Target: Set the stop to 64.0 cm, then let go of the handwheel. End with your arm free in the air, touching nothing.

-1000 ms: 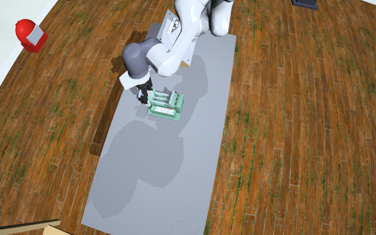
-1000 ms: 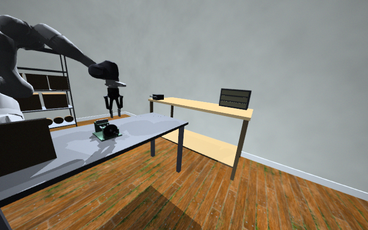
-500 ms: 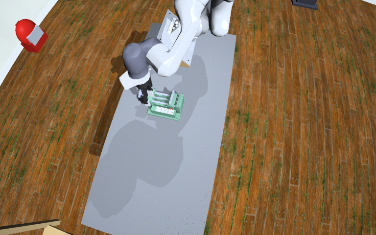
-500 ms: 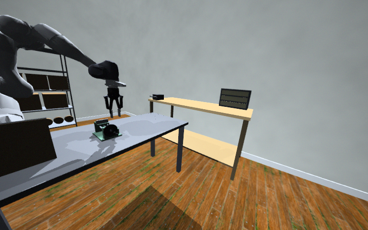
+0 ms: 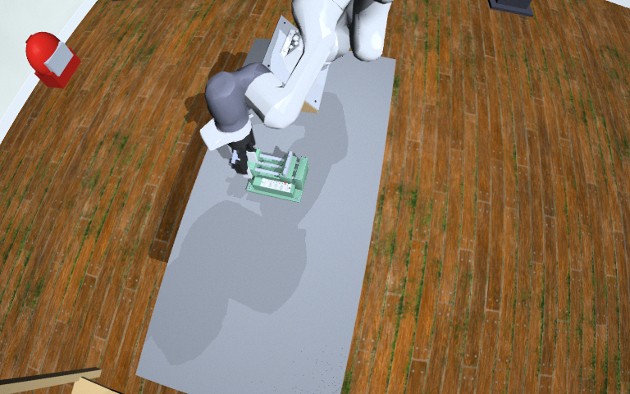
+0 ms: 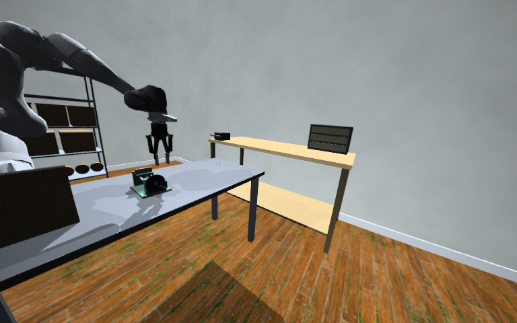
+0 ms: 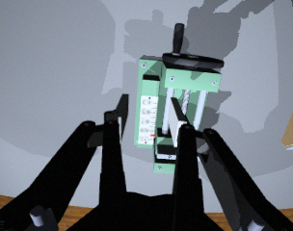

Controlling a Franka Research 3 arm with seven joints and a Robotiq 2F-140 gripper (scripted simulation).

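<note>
The dark handwheel is 6 cm behind my hand, 6 cm to the right of it and 13 cm below it. From my hand the other things lie so: stop carriage: 4 cm behind, 11 cm to the left, 10 cm below.
</note>
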